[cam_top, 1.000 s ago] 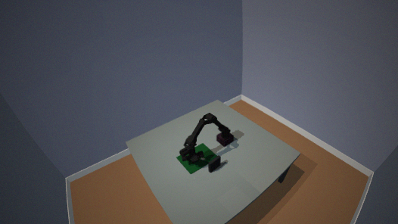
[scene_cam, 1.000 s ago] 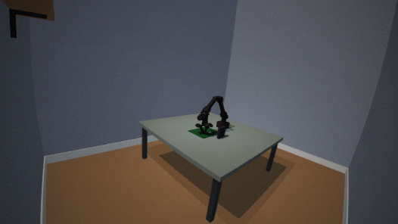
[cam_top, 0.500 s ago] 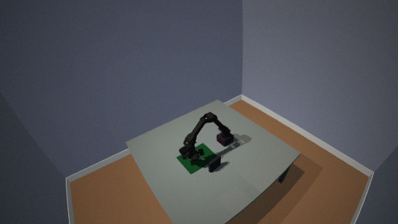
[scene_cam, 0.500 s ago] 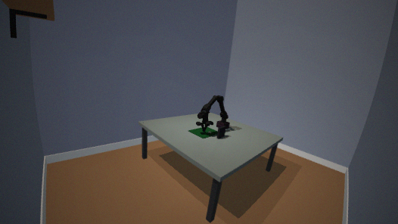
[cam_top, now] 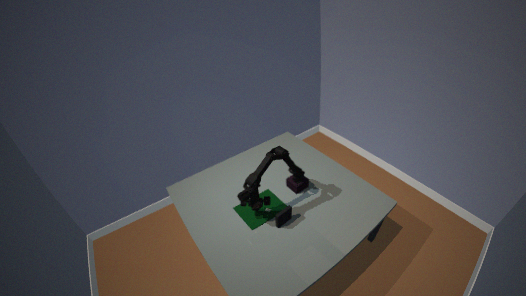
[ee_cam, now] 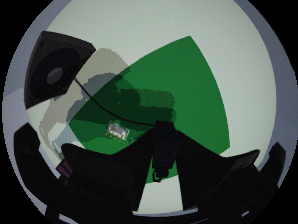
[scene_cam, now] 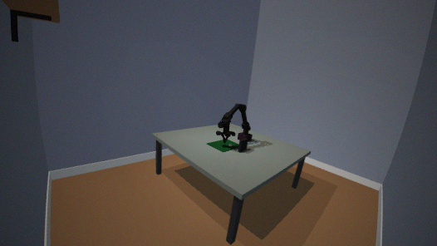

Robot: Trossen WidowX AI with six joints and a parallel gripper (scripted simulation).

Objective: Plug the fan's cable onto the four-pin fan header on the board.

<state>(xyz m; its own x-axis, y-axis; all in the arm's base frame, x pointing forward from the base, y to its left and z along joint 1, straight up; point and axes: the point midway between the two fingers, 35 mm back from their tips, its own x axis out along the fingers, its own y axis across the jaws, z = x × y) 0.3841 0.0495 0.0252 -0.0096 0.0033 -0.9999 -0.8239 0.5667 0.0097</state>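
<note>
My gripper tip is 7 cm above the green board, 5 cm past it and 4 cm to the left of it. From my gripper tip the other things lie so: black square fan (15 cm to the left, 10 cm behind); dark plug (1 cm to the right, 1 cm above).
</note>
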